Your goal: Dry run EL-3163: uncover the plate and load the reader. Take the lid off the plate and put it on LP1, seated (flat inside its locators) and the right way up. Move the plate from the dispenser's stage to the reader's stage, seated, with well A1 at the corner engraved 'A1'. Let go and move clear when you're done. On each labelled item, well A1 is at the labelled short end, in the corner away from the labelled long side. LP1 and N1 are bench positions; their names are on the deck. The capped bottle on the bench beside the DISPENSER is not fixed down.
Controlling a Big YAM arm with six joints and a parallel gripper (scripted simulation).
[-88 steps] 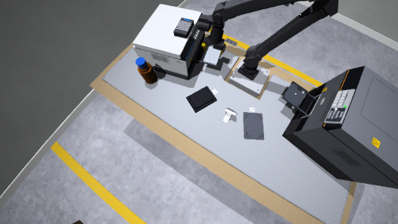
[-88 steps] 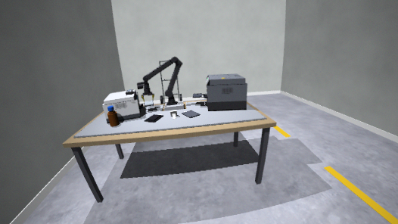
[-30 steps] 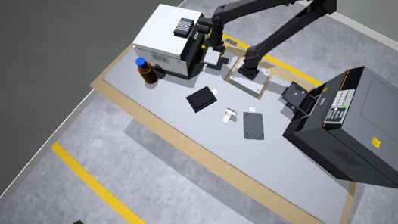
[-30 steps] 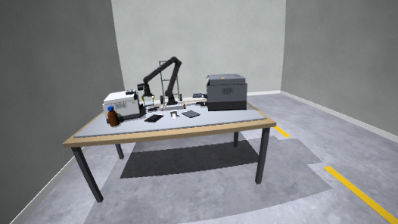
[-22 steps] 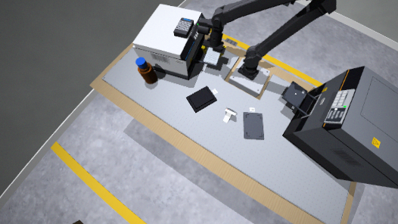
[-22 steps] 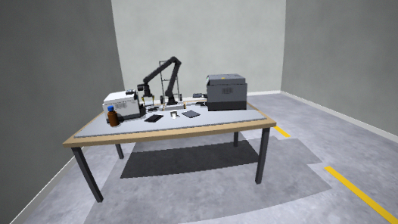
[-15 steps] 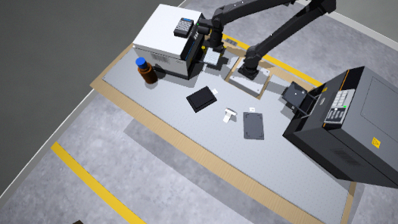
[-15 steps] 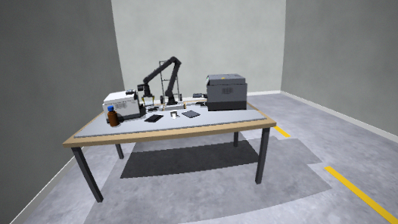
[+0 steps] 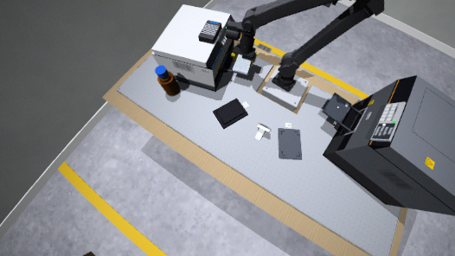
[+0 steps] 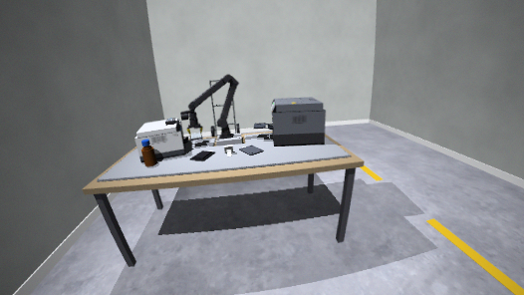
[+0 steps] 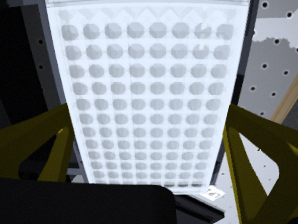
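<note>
My gripper is now right at the white well plate. Round my hand: black bench pad (260 mm ahead, 110 mm to the left, 90 mm below); brown capped bottle (360 mm ahead, 250 mm to the right, 20 mm above); glossy lid (260 mm ahead, 110 mm to the left, 80 mm below).
</note>
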